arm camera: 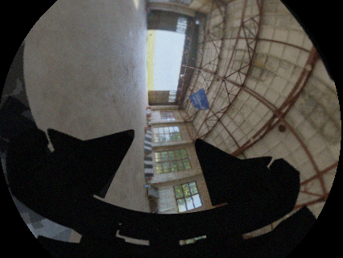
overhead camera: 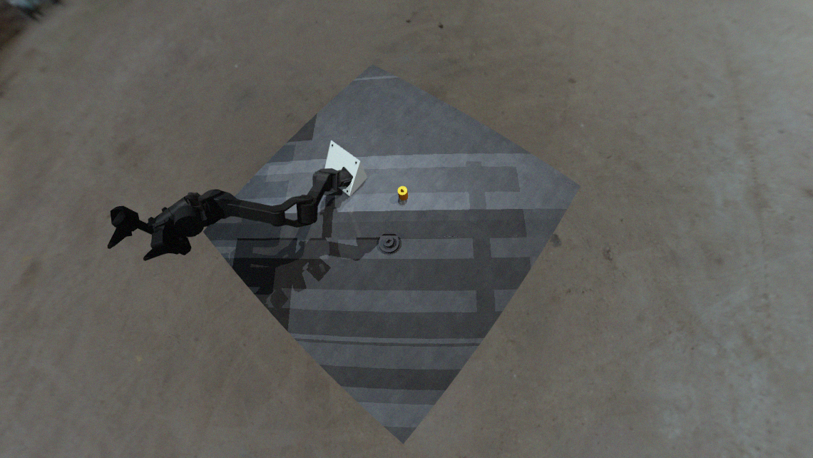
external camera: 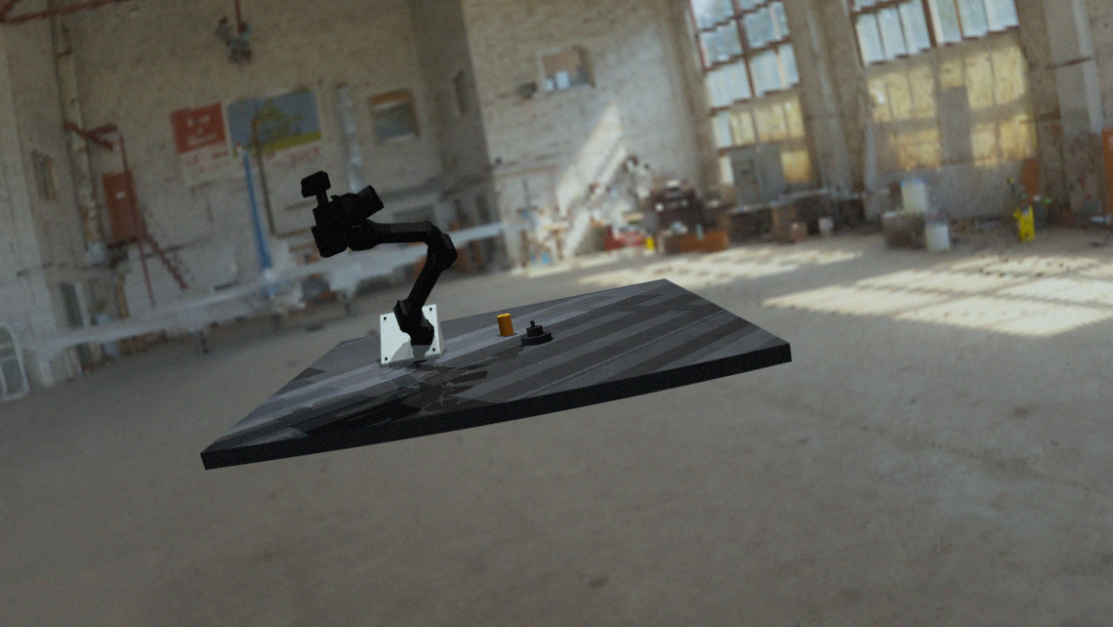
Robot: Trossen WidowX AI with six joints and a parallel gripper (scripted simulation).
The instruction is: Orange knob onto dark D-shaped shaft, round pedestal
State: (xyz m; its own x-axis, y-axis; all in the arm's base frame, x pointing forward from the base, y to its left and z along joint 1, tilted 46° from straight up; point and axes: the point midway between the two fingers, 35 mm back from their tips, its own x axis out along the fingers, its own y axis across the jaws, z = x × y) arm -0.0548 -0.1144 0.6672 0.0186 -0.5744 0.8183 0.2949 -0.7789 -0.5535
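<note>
My gripper tip is 220 mm short of the orange knob, 720 mm to the right of it and 430 mm above it. Round my gripper tip: dark round pedestal: 330 mm ahead, 540 mm to the left, 430 mm below.
</note>
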